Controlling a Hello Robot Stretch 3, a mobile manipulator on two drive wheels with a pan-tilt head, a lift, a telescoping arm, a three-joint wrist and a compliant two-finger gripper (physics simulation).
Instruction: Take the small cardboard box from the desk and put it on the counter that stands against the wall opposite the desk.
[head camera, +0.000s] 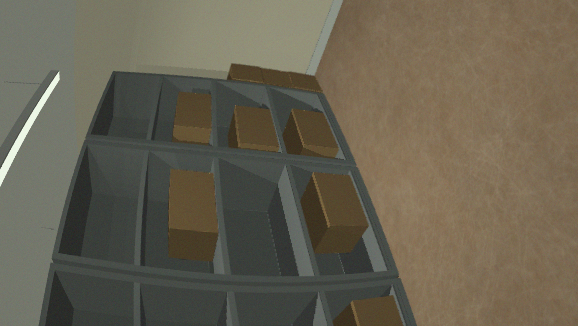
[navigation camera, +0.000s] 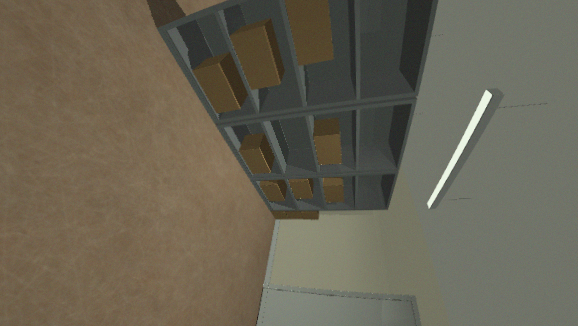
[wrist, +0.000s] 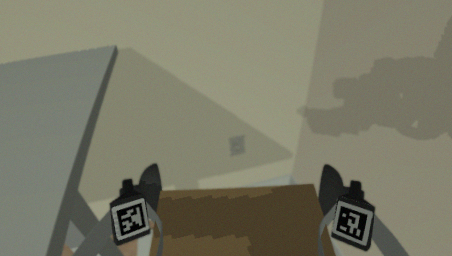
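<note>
My gripper is shut on the small cardboard box, one finger at each side, low in the wrist view. The box is brown, with its far edge near the fingertips; its near part is cut off by the frame. A pale grey table top with slanting supports below it stands to the left in the wrist view, apart from the gripper; these frames do not tell whether it is the desk or the counter. The gripper and the held box do not show in the head and navigation views.
A dark grey shelf unit with several large cardboard boxes stands beside the brown floor. A pale door is at the navigation view's bottom. A beige wall with a socket faces the gripper.
</note>
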